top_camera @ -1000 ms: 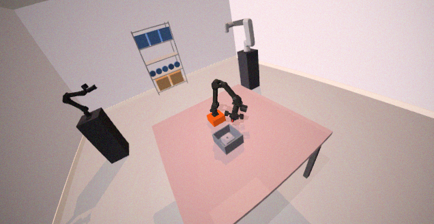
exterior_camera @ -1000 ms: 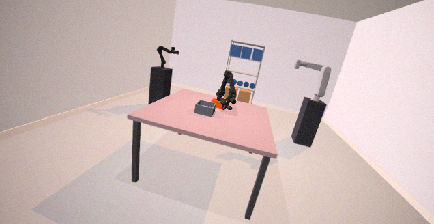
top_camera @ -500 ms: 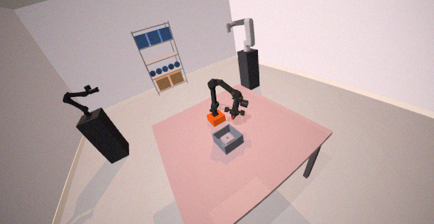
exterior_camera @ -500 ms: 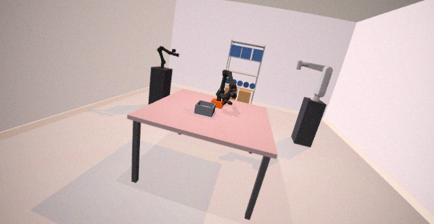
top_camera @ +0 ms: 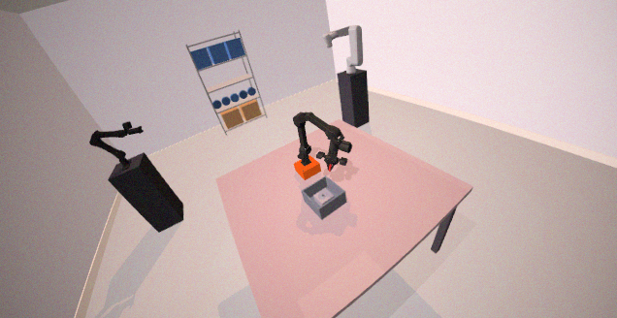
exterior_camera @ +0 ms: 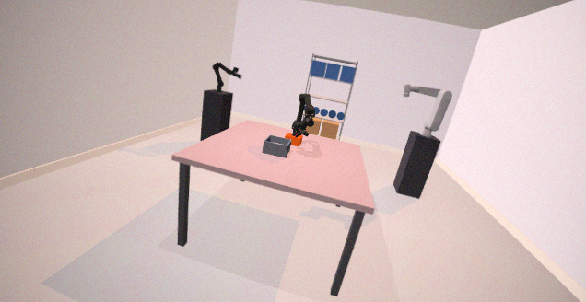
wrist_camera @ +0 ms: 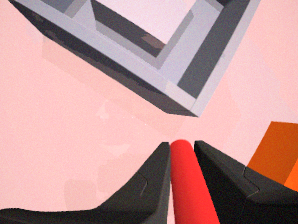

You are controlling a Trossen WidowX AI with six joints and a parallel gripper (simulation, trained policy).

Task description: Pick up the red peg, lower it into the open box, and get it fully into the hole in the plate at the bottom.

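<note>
The grey box is 120 mm to the right of my gripper tip, 100 mm below it and 90 mm ahead of it. The rest, counted from my gripper tip: red peg (30 mm above, 10 mm to the left).
</note>
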